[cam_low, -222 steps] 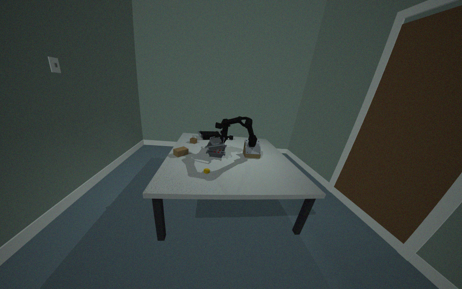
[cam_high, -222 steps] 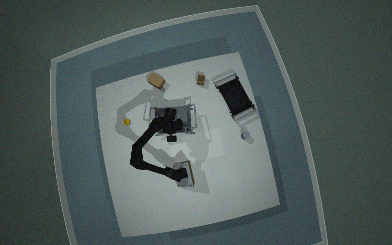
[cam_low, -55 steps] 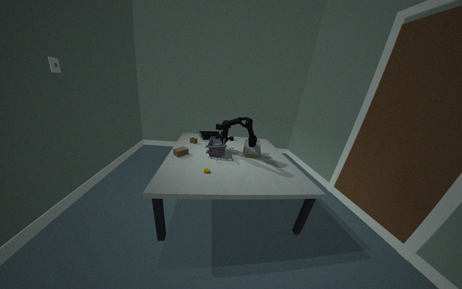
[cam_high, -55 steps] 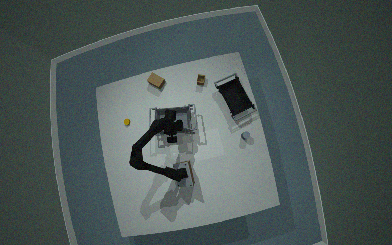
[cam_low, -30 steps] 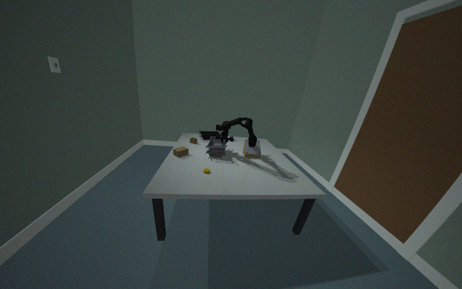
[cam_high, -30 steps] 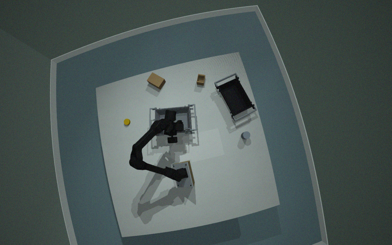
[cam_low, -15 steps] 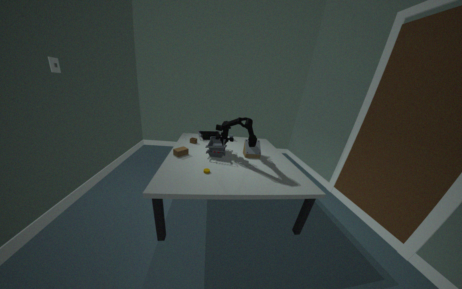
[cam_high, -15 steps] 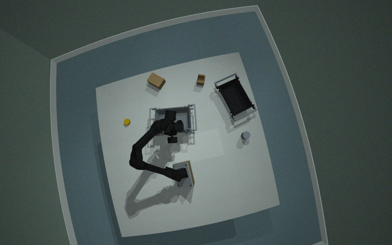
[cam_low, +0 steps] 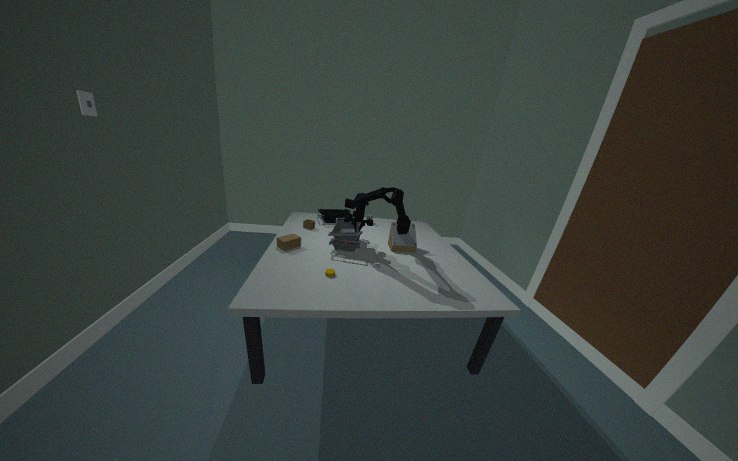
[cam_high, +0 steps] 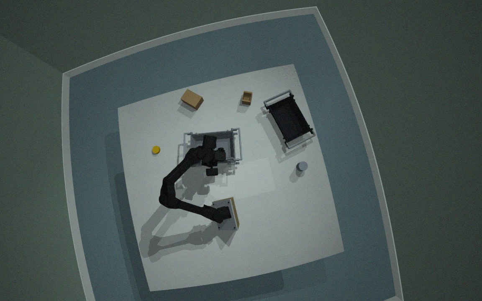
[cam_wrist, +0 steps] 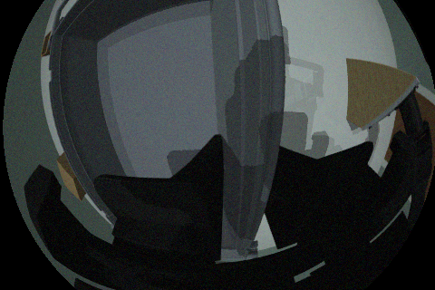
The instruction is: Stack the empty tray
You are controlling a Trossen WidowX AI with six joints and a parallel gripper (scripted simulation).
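My gripper tip is 70 mm short of the tray, 20 mm to the left of it and 20 mm below it. The rest, counted from my gripper tip: small open box 330 mm ahead, 300 mm to the right, 80 mm below; yellow disc 360 mm to the left, 180 mm ahead, 80 mm below.
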